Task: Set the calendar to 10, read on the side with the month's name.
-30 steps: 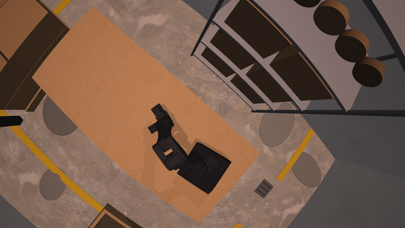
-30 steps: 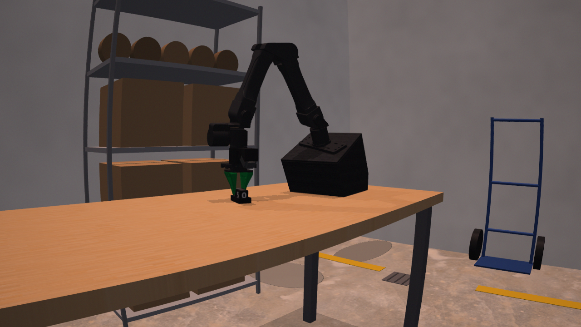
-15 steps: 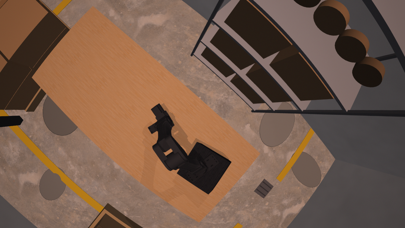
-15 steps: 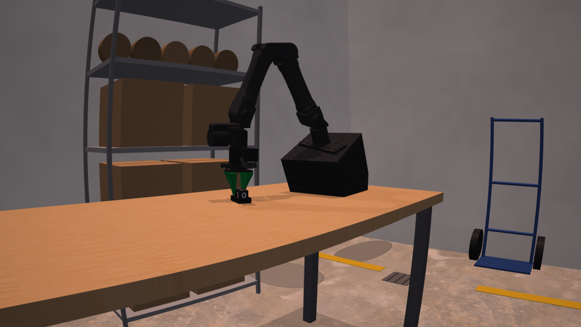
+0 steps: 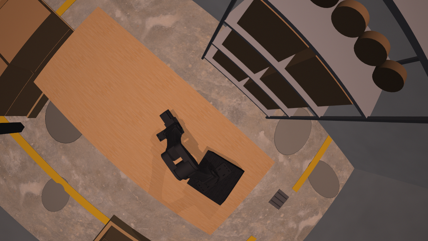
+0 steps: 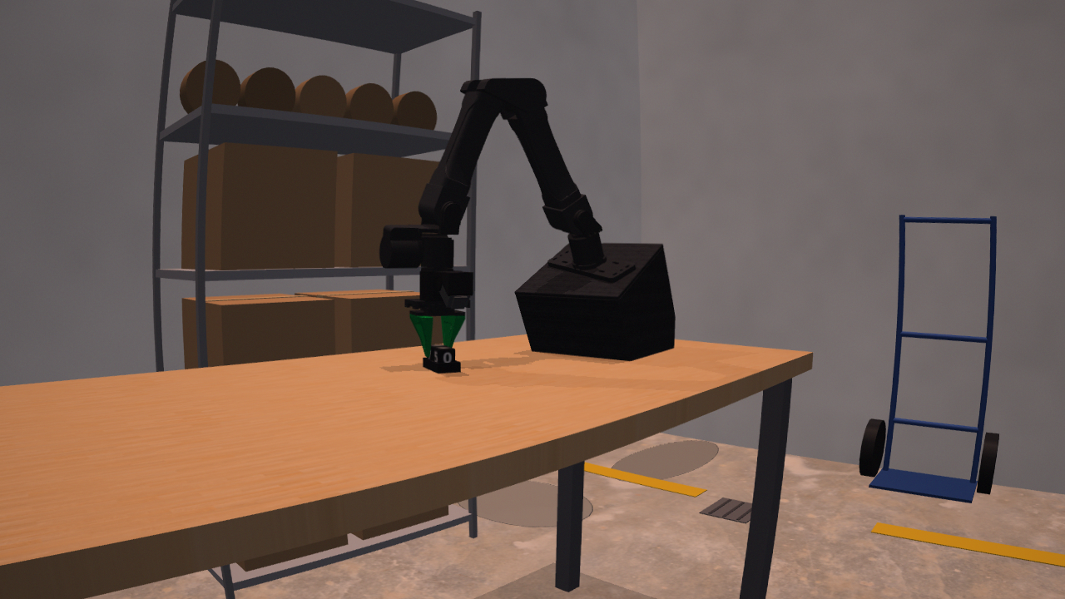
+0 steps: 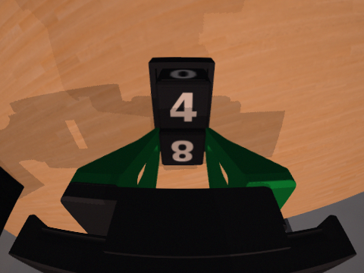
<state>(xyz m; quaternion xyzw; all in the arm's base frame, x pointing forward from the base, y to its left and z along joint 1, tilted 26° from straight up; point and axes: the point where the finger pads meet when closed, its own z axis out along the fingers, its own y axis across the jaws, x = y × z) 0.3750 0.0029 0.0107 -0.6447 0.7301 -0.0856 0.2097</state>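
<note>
The black tray is 20 mm to the left of my hand and 20 mm below it.
</note>
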